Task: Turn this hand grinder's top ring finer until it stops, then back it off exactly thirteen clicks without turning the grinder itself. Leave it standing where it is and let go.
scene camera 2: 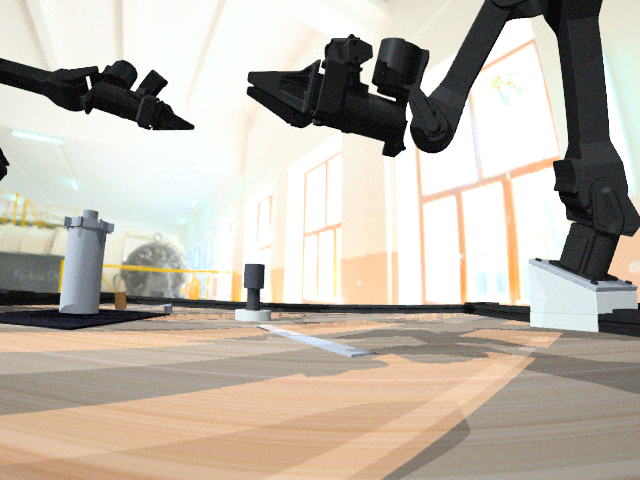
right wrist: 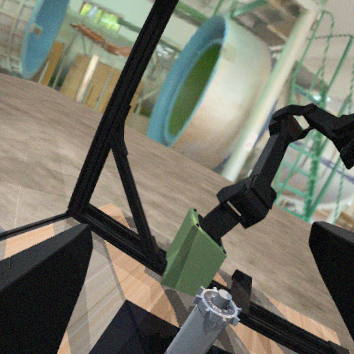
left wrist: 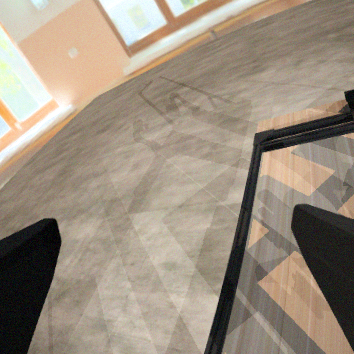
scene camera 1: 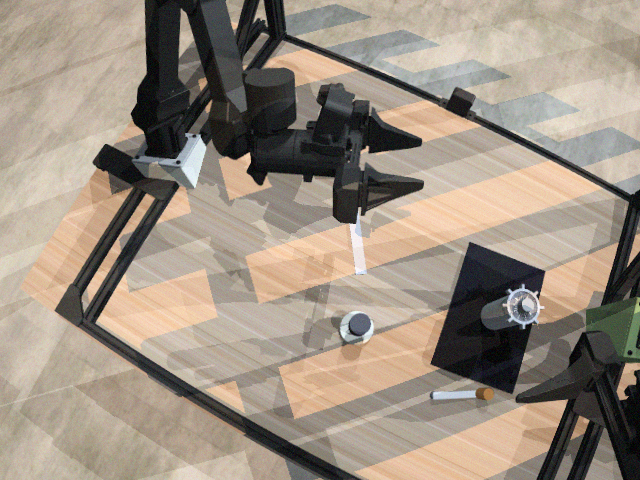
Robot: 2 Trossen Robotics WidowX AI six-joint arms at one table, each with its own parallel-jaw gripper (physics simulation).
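Seen in the pictures: left gripper, between the fingertips: (scene camera 2: 193,127) (left wrist: 177,224) (scene camera 1: 526,444); right gripper, between the fingertips: (scene camera 2: 247,84) (right wrist: 202,235) (scene camera 1: 422,162); left arm's base, origin of its link: (right wrist: 208,230); right arm's base, origin of its link: (scene camera 2: 582,271) (scene camera 1: 166,146).
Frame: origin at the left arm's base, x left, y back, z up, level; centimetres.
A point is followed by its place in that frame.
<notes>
The grey hand grinder (scene camera 1: 495,316) @(z -6.1, x -0.1, y -26.4 cm) (scene camera 2: 81,271) @(z -7.3, x -3.6, y -25.0 cm) (right wrist: 196,334) @(z -4.7, x -2.4, y -26.4 cm) stands upright on a dark mat (scene camera 1: 460,335) @(z -13.1, x 2.9, y -30.0 cm) (scene camera 2: 28,317) @(z -13.1, x -8.2, y -21.4 cm) (right wrist: 127,327) @(z -13.1, x -9.8, y -20.6 cm). Its notched top ring (scene camera 1: 509,299) @(z -0.1, x -2.0, y -26.6 cm) (scene camera 2: 77,222) @(z -0.9, x -3.9, y -23.8 cm) (right wrist: 204,299) @(z -0.2, x -3.4, y -24.6 cm) has several small lugs around a central stub. My right gripper (scene camera 1: 422,162) @(z 15.8, x -14.1, y -44.9 cm) (scene camera 2: 249,84) @(z 15.8, x -14.1, y -44.9 cm) is open and empty, high above the table and well apart from the grinder. My left gripper (scene camera 2: 192,127) @(z 25.1, x 16.2, y -34.5 cm) (left wrist: 177,224) @(z 25.1, x 16.2, y -34.5 cm) is open and empty, also raised. In scene camera 1 one of its fingers shows at the lower right, clear of the grinder. The ring's setting cannot be read.
A crank with an orange-brown knob (scene camera 1: 484,394) @(z -9.9, x 12.7, y -25.8 cm) (scene camera 2: 120,300) @(z -11.5, x 11.7, y -25.5 cm) lies beside the mat. A dark-knobbed piece with a pale round base (scene camera 1: 359,325) @(z -4.4, x 4.5, y -48.8 cm) (scene camera 2: 253,281) @(z -7.2, x 2.6, y -48.5 cm) stands mid-table. A pale strip (scene camera 1: 358,253) @(z -13.2, x -9.3, y -50.2 cm) (scene camera 2: 320,342) @(z -13.2, x -20.3, y -53.0 cm) lies flat. A black frame (scene camera 1: 542,149) @(z -13.9, x -37.3, y -13.9 cm) (left wrist: 235,265) @(z -11.4, x 24.3, y -60.5 cm) borders the table.
</notes>
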